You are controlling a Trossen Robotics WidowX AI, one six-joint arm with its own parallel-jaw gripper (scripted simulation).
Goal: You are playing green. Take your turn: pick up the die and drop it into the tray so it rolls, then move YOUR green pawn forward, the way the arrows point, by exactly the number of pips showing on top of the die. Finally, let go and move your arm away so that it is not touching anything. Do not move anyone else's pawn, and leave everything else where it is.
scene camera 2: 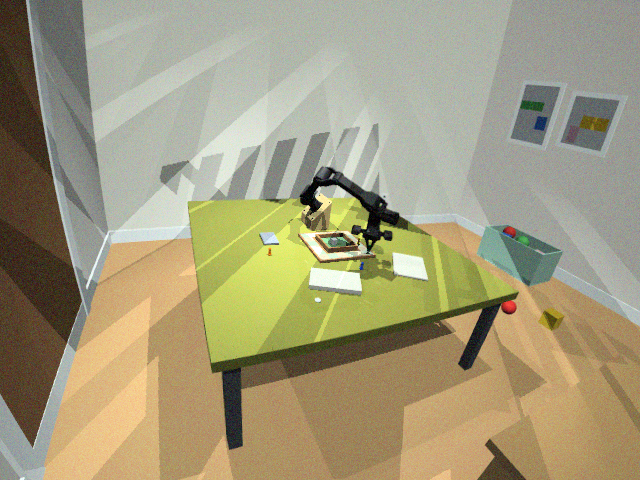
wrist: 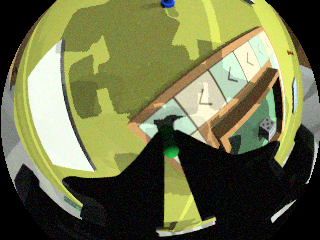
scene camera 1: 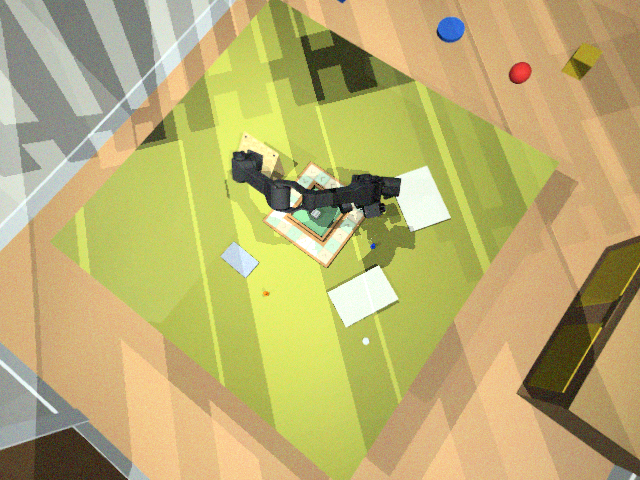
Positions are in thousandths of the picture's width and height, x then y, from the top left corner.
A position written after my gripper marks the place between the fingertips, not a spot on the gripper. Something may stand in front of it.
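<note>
My gripper (wrist: 523,565) is holding a green pawn.
</note>
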